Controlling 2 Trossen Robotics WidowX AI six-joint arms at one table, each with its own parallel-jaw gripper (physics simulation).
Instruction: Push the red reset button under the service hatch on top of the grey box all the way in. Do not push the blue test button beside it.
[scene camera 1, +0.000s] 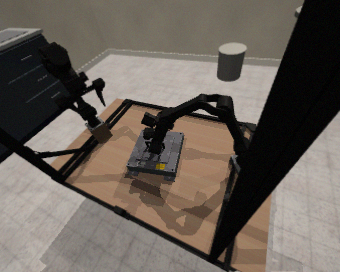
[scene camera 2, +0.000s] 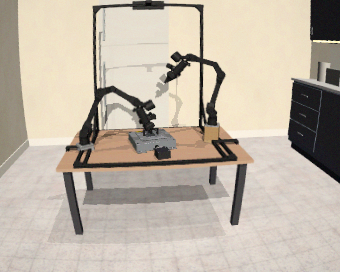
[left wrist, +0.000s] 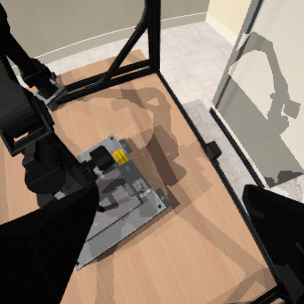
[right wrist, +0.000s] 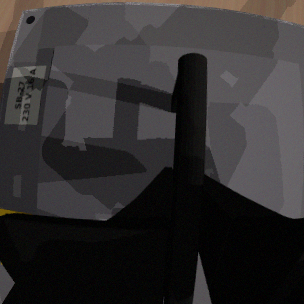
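Observation:
The grey box lies flat in the middle of the wooden table. Its hatch lies down flat on top, with a black bar handle across it. My right gripper is down on the box top and shut on the handle. My left gripper is open and empty, raised high above the table, well away from the box. The red and blue buttons are hidden.
A black frame rail runs around the table top, with a small black block on one edge. The left arm stands on a tan pedestal. A grey cylinder stands on the floor.

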